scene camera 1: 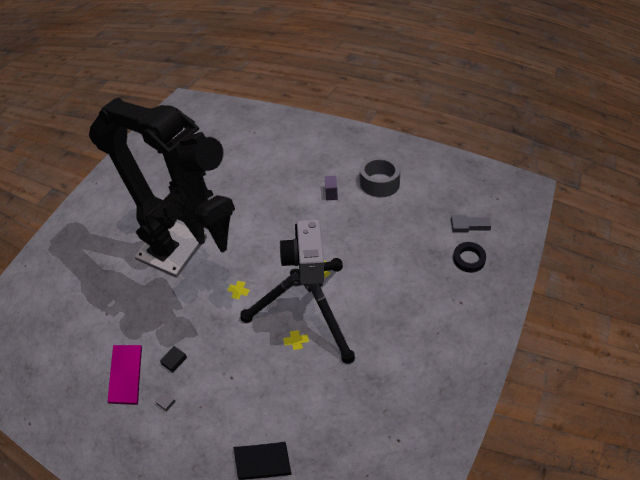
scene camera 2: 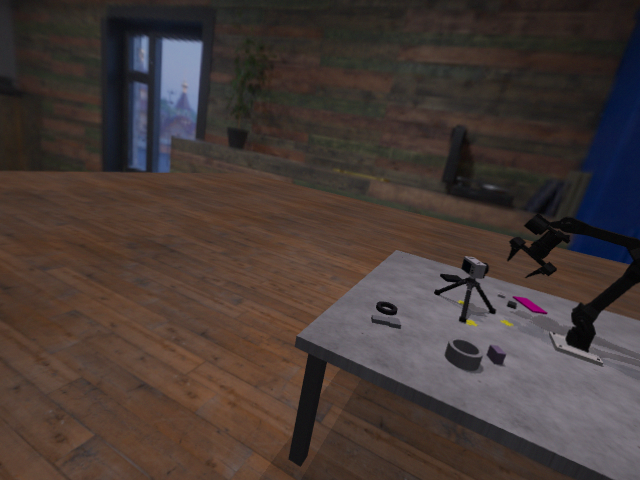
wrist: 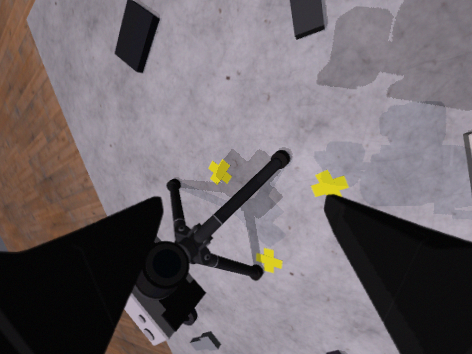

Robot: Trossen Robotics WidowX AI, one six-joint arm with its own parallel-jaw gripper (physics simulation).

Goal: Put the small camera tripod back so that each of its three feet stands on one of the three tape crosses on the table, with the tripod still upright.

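Places are measured from the arm's base along level axes (x up, y right, z ahead), in centimetres.
Pixels of known places: gripper, fingertip midpoint: [scene camera 1: 213,247] [scene camera 2: 516,269] [wrist: 244,203]; arm's base, origin of the base link: [scene camera 1: 162,248] [scene camera 2: 576,345].
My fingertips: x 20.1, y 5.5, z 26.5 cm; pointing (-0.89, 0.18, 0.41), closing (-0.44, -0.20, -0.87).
For each thing: its top centre in the pictures, then the offset to it from my fingertips. "pt": a spot on its surface instead.
- base side, surface spot: [wrist: 330,184] [scene camera 1: 236,290] [scene camera 2: 507,322] pt dz -3.4, dx -21.3, dy -6.1 cm
- left foot, surface spot: [scene camera 1: 246,316] pt dz +3.7, dx -19.5, dy -0.7 cm
- front foot, surface spot: [scene camera 1: 347,356] pt dz +26.5, dx -19.6, dy -3.2 cm
- back foot, surface spot: [wrist: 256,272] [scene camera 1: 331,263] pt dz +10.8, dx -19.4, dy -21.8 cm
- magenta slab, middle of its top: [scene camera 1: 124,373] [scene camera 2: 529,304] dz -10.4, dx -20.6, dy +26.7 cm
- black block, middle of its top: [wrist: 306,8] [scene camera 1: 172,357] dz -3.4, dx -19.9, dy +16.8 cm
- black slab, middle of its top: [scene camera 1: 261,459] [wrist: 132,36] [scene camera 2: 452,277] dz +26.0, dx -19.9, dy +25.4 cm
- purple block, middle of its top: [scene camera 1: 330,181] [scene camera 2: 498,349] dz -2.1, dx -17.4, dy -42.1 cm
- grey hollow cylinder, middle of its top: [scene camera 1: 380,169] [scene camera 2: 465,347] dz +6.3, dx -16.6, dy -51.5 cm
- black ring, middle of its top: [scene camera 1: 470,254] [wrist: 182,313] [scene camera 2: 387,306] dz +36.7, dx -19.9, dy -40.0 cm
- grey flat piece, middle of its top: [scene camera 1: 471,221] [wrist: 202,345] [scene camera 2: 386,319] dz +32.8, dx -19.9, dy -50.1 cm
The tripod [scene camera 1: 331,321] [scene camera 2: 466,302] [wrist: 241,197] stands upright with a white and grey camera [scene camera 1: 310,242] [scene camera 2: 478,269] on top. Yellow tape crosses lie on the table: one on the base side [scene camera 1: 238,289] [scene camera 2: 506,322] [wrist: 330,184], one at the front [scene camera 1: 295,339] [wrist: 220,171], and one at the back [scene camera 2: 470,322] [wrist: 269,260], partly hidden in scene camera 1. The left foot [scene camera 1: 246,316], front foot [scene camera 1: 347,356] and back foot [scene camera 1: 336,264] [wrist: 256,272] are beside the crosses. My gripper [scene camera 1: 212,245] [scene camera 2: 517,268] [wrist: 244,203] is open and empty, above the table between base and tripod.
A magenta slab [scene camera 1: 125,374] [scene camera 2: 529,304], a black block [scene camera 1: 173,359] and a black slab [scene camera 1: 262,459] lie on the table. A purple block [scene camera 1: 330,187] [scene camera 2: 496,354], grey hollow cylinder [scene camera 1: 379,189], black ring [scene camera 1: 456,256] and grey flat piece [scene camera 1: 478,223] lie beyond the tripod.
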